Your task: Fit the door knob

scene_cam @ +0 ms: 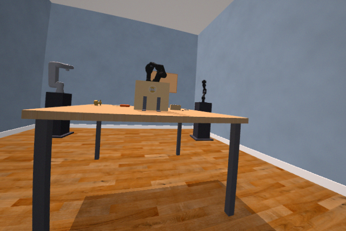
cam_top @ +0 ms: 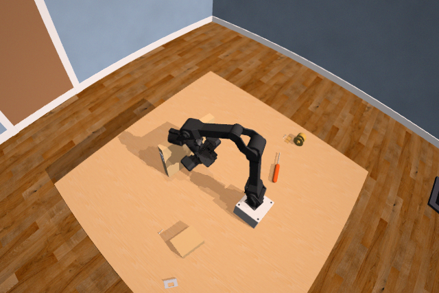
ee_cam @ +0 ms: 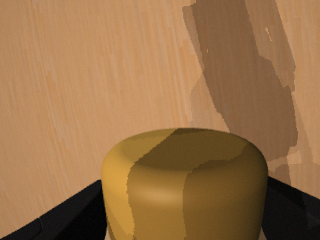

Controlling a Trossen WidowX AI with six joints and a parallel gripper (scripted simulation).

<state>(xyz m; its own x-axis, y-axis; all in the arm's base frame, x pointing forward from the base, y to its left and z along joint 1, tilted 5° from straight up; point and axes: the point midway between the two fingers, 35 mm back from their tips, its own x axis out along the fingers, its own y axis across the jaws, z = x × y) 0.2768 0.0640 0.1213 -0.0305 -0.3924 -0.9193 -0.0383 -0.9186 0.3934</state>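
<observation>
Now: hand 13 cm short of the square socket, 3 cm above it and 1 cm to the left of it. Also, from my hand: upright wooden slab: 13 cm ahead, 6 cm below, 1 cm to the right; orange screwdriver: 34 cm to the right, 22 cm behind, 20 cm below; small wood block: 28 cm to the left, 21 cm behind, 18 cm below.
</observation>
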